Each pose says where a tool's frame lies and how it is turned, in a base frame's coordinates. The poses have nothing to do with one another.
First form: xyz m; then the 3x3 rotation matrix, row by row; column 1 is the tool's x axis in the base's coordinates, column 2 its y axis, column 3 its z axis. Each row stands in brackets.
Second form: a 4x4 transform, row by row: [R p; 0 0 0 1], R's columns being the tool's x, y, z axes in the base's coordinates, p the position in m. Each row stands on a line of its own. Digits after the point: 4 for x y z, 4 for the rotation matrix.
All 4 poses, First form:
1: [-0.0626 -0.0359 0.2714], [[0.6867 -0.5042 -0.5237], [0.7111 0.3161 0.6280], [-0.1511 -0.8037 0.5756]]
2: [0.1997 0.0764 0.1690], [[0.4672 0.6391 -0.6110], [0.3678 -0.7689 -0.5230], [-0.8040 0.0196 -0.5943]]
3: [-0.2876 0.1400 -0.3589], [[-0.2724 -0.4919 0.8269], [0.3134 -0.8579 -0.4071], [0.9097 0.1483 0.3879]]
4: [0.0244 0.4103 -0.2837], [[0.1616 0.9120 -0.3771], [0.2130 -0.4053 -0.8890], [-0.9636 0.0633 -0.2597]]
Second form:
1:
0.6867 -0.5042 -0.5237 -0.0626
0.7111 0.3161 0.6280 -0.0359
-0.1511 -0.8037 0.5756 0.2714
0 0 0 1

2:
0.4672 0.6391 -0.6110 0.1997
0.3678 -0.7689 -0.5230 0.0764
-0.8040 0.0196 -0.5943 0.1690
0 0 0 1

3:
-0.2724 -0.4919 0.8269 -0.2876
0.3134 -0.8579 -0.4071 0.1400
0.9097 0.1483 0.3879 -0.3589
0 0 0 1

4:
0.1616 0.9120 -0.3771 0.0244
0.2130 -0.4053 -0.8890 0.4103
-0.9636 0.0633 -0.2597 -0.2837
0 0 0 1

